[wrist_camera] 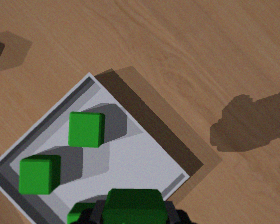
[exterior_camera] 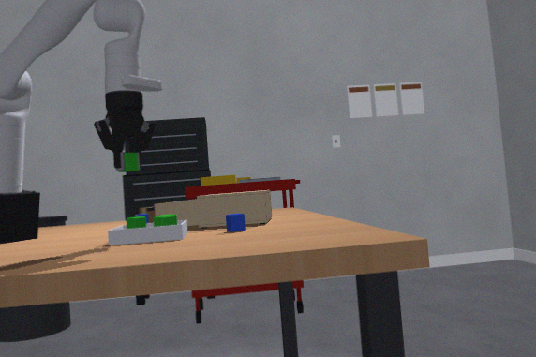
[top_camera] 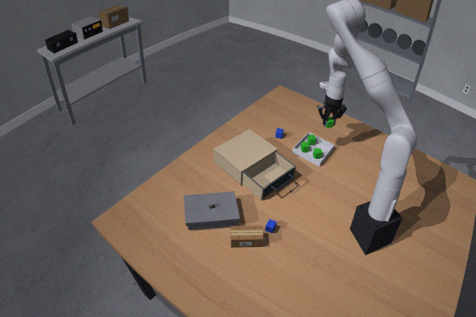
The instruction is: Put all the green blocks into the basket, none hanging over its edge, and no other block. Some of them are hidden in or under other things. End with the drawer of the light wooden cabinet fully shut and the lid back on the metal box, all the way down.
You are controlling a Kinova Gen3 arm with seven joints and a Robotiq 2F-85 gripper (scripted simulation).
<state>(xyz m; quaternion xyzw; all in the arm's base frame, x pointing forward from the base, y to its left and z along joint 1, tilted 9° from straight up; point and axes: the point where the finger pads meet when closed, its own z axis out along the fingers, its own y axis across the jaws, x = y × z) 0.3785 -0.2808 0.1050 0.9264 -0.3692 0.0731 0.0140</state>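
My hand is 30 mm short of the white basket, 30 mm to the right of it and 150 mm above it. Also, from my hand: cardboard box: 30 mm behind, 600 mm to the left, 130 mm below; then drawer: 90 mm ahead, 310 mm to the left, 130 mm below; then light wooden cabinet: 160 mm ahead, 300 mm to the left, 130 mm below.
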